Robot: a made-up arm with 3 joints.
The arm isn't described. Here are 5 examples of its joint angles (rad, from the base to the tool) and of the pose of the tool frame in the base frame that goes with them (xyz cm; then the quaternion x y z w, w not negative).
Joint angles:
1: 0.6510 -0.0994 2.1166
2: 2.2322 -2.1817 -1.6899
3: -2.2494 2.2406 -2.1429
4: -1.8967 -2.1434 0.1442
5: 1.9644 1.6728 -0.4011
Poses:
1: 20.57 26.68 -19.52 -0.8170 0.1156 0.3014 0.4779
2: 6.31 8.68 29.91 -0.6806 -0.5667 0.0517 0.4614
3: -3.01 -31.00 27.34 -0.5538 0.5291 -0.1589 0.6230
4: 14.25 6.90 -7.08 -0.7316 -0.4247 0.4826 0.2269
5: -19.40 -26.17 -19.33 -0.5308 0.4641 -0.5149 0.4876
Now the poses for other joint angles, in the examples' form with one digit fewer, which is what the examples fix.
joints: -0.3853 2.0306 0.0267
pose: 27.0 -32.9 15.1 0.156 -0.090 -0.835 0.520
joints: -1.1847 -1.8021 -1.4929
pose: 0.2 19.6 -2.9 0.028 0.187 0.713 0.675
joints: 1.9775 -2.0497 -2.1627
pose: -0.5 13.2 29.4 -0.588 -0.619 0.162 0.496
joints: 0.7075 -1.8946 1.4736
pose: -21.9 15.9 15.2 -0.160 -0.362 0.700 0.595
